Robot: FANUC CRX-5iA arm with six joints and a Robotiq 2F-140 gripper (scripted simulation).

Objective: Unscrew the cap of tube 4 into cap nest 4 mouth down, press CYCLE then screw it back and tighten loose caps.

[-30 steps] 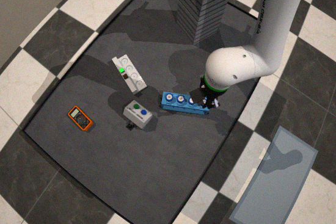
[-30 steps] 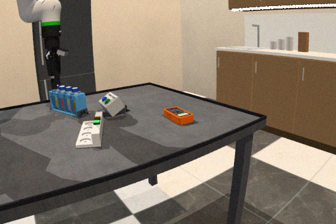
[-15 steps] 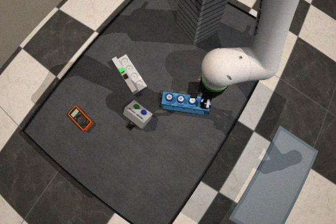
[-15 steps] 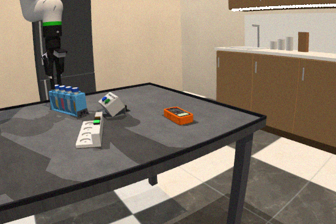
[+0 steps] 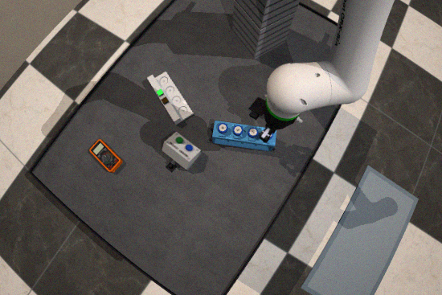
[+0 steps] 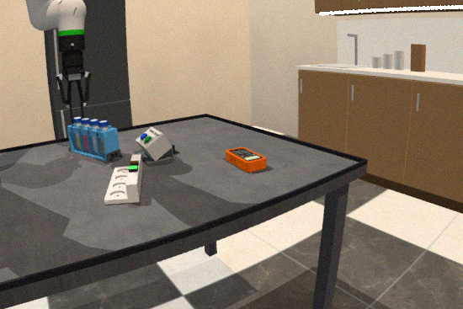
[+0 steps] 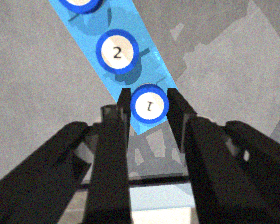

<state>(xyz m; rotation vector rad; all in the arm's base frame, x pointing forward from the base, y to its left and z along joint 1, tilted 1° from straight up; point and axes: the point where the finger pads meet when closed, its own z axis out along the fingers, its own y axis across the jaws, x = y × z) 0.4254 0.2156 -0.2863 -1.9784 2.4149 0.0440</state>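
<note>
Right now my hand is 5 cm to the left of the cap 2, 3 cm above it and 2 cm short of it. From my hand the other things lie so: grey key housing 25 cm to the right, 17 cm ahead, 9 cm below; then green key 27 cm to the right, 15 cm ahead, 7 cm below; then blue key 22 cm to the right, 16 cm ahead, 7 cm below.
</note>
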